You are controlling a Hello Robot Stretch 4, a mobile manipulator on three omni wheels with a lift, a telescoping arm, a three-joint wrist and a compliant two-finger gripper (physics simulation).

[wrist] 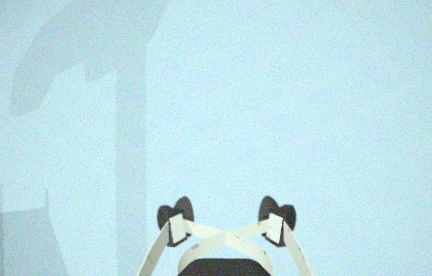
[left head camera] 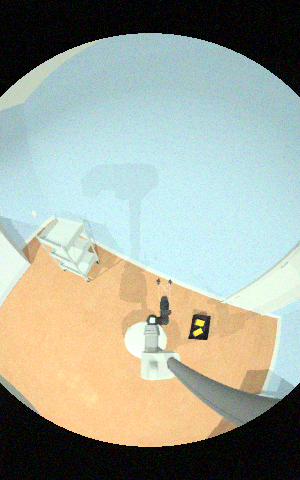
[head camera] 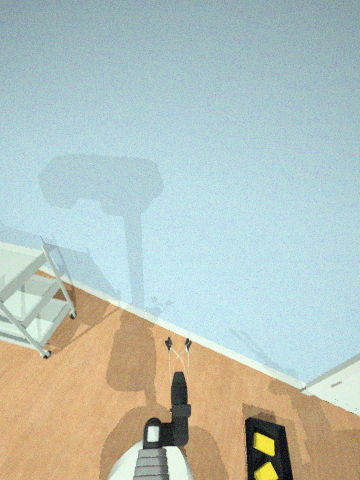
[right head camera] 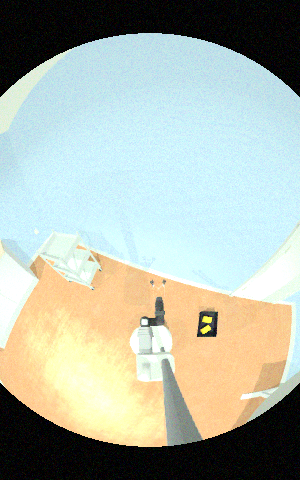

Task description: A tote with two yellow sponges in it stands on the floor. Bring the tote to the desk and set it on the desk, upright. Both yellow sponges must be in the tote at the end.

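Places are measured from the robot's base along level axes (x ahead, y left, z up), in millimetres.
Where they show: gripper, fingertip midpoint: (wrist: 226, 212) (left head camera: 163, 278) (head camera: 178, 337) (right head camera: 157, 278).
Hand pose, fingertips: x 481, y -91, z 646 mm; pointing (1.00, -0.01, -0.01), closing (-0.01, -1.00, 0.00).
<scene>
Each offset is from my fingertips to the top centre of the thing.
The black tote @[dx -375, dy -535, dz -574 mm] (head camera: 250, 452) (left head camera: 206, 333) (right head camera: 214, 330) stands upright on the floor, right of the robot's base. Two yellow sponges lie inside it: one sponge @[dx -315, dy -543, dz -626 mm] (head camera: 263, 443) (left head camera: 200, 323) (right head camera: 207, 319) nearer the wall, the other sponge @[dx -431, dy -509, dz -626 mm] (head camera: 266, 471) (left head camera: 198, 332) (right head camera: 205, 329) nearer the robot's side. The tote's near end is cut off in the head view. My gripper (head camera: 178, 344) (left head camera: 164, 281) (right head camera: 158, 282) (wrist: 226, 212) is open and empty, pointing at the blue wall, left of the tote and apart from it. A white desk foot (right head camera: 260, 395) shows at the lower right; the desk top is mostly out of view.
A white three-shelf cart (head camera: 25, 274) (left head camera: 62, 232) (right head camera: 61, 245) stands by the wall at the left. The blue wall (head camera: 225, 200) (wrist: 325, 125) is close ahead. A white door (head camera: 340, 382) (left head camera: 270, 280) (right head camera: 272, 275) is at the right. A white cabinet (left head camera: 7, 270) (right head camera: 12, 295) stands at the far left.
</scene>
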